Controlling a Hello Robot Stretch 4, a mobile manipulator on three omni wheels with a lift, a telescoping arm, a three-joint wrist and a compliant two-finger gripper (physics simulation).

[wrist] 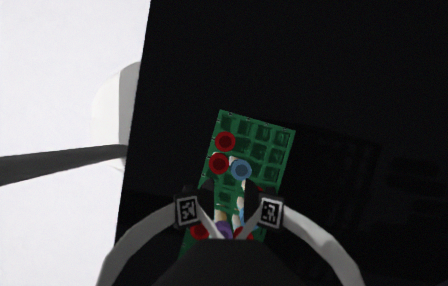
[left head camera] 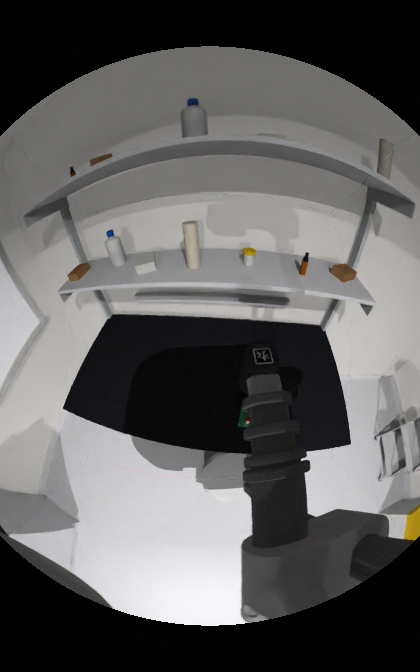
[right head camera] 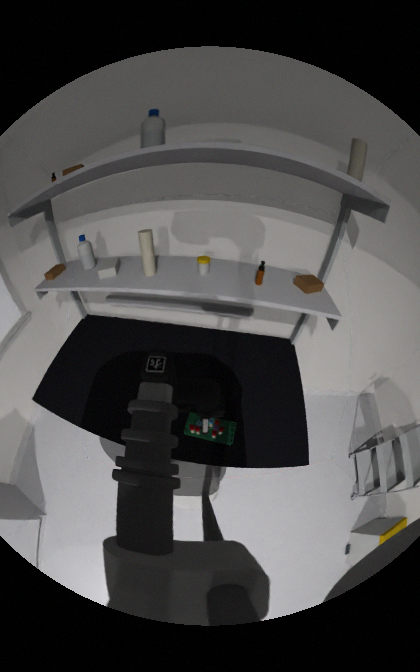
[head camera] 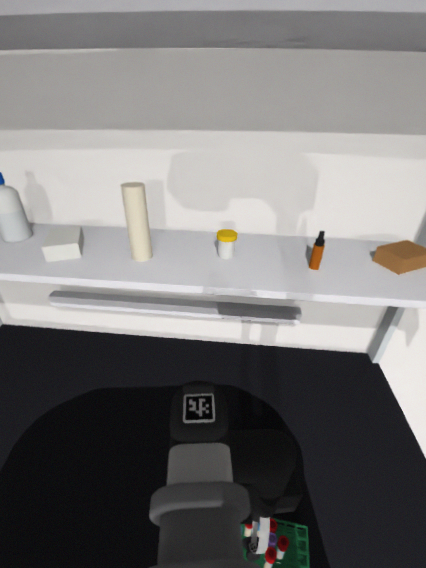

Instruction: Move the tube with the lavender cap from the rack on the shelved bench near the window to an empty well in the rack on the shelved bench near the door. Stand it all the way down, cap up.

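Frame: origin at the robot's base, x ahead, y left, z up, level; millimetres.
Seen in the pictures: hand at its tool point: [wrist: 228, 198] [head camera: 250, 531]; robot's base at its link origin: [left head camera: 229, 474] [right head camera: 190, 481].
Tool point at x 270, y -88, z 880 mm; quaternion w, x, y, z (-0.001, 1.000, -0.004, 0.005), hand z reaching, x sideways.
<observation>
Pixels of each thing's top centre, then the offset from my tool point to it. Level surfaces: height alone.
- green rack at its top centre: [wrist: 234, 202] [head camera: 258, 541] [right head camera: 210, 427] [left head camera: 263, 416] dz -88, dx +8, dy -26 mm
- tube with the lavender cap, top centre: [wrist: 220, 237] [head camera: 272, 539] dz -26, dx -7, dy -43 mm
- shelf at its surface level: dz +312 mm
- cream cylinder at its top centre: [head camera: 132, 184] [left head camera: 188, 221] [right head camera: 144, 230] dz +490, dx +475, dy +228 mm
- yellow-lidded jar at its top centre: [head camera: 227, 233] [right head camera: 203, 257] [left head camera: 248, 249] dz +372, dx +479, dy +14 mm
- orange bottle at its top centre: [head camera: 322, 231] [right head camera: 262, 261] [left head camera: 306, 252] dz +404, dx +410, dy -193 mm
- red-capped tube at its top centre: [wrist: 198, 231] [head camera: 272, 554] dz -26, dx -28, dy -38 mm
A green rack [head camera: 306, 537] [left head camera: 242, 419] [right head camera: 226, 425] [wrist: 283, 165] stands on a black bench top and holds several tubes with red, blue and lavender caps. The tube with the lavender cap [head camera: 272, 540] [wrist: 223, 229] stands in it; in the wrist view the cap is low in the picture, partly hidden by the gripper's white finger strips. My gripper [wrist: 230, 194] is over the rack, open part way, with its dark fingertips apart and rack wells and pale tube sides showing between them. The frames do not tell which bench this is. The other rack does not show.
Behind the bench a shelf [head camera: 180, 272] carries a cream cylinder [head camera: 137, 222], a yellow-lidded jar [head camera: 226, 245], an orange bottle [head camera: 316, 254] and boxes. A higher shelf [left head camera: 225, 145] [right head camera: 200, 155] hangs above. A red-capped tube [wrist: 199, 230] stands beside the lavender one.
</observation>
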